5 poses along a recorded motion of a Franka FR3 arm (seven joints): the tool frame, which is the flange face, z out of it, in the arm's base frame.
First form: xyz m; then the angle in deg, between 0 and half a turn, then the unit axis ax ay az.
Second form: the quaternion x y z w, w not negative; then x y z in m. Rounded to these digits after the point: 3 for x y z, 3 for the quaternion.
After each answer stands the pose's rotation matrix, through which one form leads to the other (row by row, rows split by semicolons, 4 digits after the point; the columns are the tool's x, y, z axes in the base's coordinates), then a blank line. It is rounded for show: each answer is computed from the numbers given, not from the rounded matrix.
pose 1, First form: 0.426 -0.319 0.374 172.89 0.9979 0.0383 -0.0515
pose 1, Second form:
0.996 0.038 -0.051 0.062 0.426 -0.319 0.374
0.9918 0.0825 -0.0977; 0.0698 -0.9894 -0.1274; -0.1071 0.1196 -0.9870

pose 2, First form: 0.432 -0.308 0.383 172.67 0.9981 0.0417 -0.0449
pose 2, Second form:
0.996 0.042 -0.045 0.064 0.432 -0.308 0.383
0.9925 0.0886 -0.0839; 0.0772 -0.9884 -0.1311; -0.0946 0.1236 -0.9878

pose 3, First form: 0.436 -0.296 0.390 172.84 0.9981 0.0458 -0.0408
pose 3, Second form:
0.996 0.046 -0.041 0.062 0.436 -0.296 0.390
0.9925 0.0962 -0.0754; 0.0860 -0.9880 -0.1281; -0.0868 0.1207 -0.9889

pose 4, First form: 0.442 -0.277 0.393 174.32 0.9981 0.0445 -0.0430
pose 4, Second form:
0.997 0.044 -0.043 0.050 0.442 -0.277 0.393
0.9924 0.0929 -0.0812; 0.0844 -0.9911 -0.1026; -0.0900 0.0950 -0.9914

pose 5, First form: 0.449 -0.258 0.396 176.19 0.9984 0.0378 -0.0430
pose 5, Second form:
0.998 0.038 -0.043 0.033 0.449 -0.258 0.396
0.9935 0.0782 -0.0832; 0.0725 -0.9949 -0.0696; -0.0883 0.0631 -0.9941

